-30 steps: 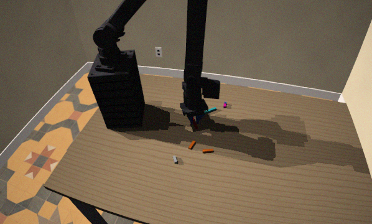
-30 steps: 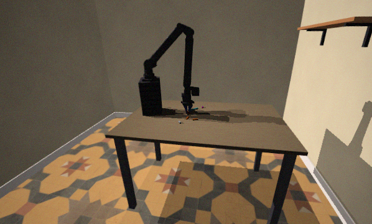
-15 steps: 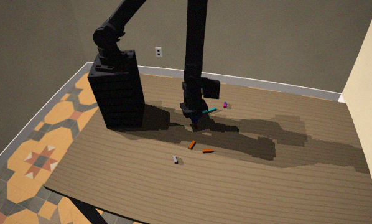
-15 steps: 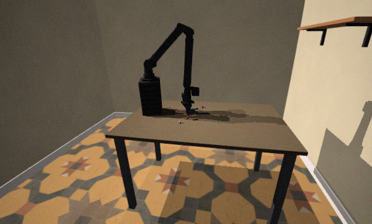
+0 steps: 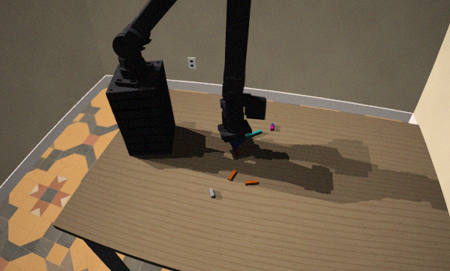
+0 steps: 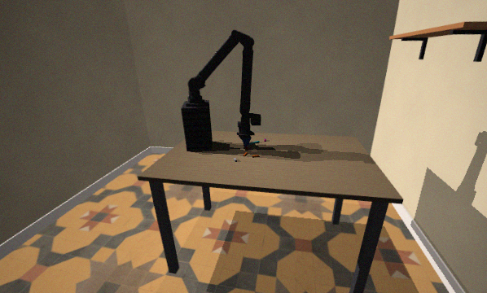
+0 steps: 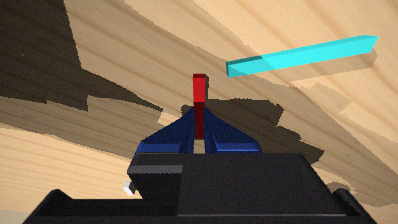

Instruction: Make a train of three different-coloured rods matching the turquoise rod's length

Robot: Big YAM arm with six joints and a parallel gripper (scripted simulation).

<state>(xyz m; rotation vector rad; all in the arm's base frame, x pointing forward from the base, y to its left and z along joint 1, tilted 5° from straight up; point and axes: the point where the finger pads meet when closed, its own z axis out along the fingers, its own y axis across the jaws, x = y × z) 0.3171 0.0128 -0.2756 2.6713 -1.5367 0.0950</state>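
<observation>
My gripper is now 14 cm to the right of the magenta rod, 11 cm short of it and 1 cm above it. Round my hand: red rod 1 cm below; then turquoise rod 8 cm to the left, 4 cm ahead, 1 cm below; then blue rod 16 cm to the left, 11 cm ahead, 1 cm below.
</observation>
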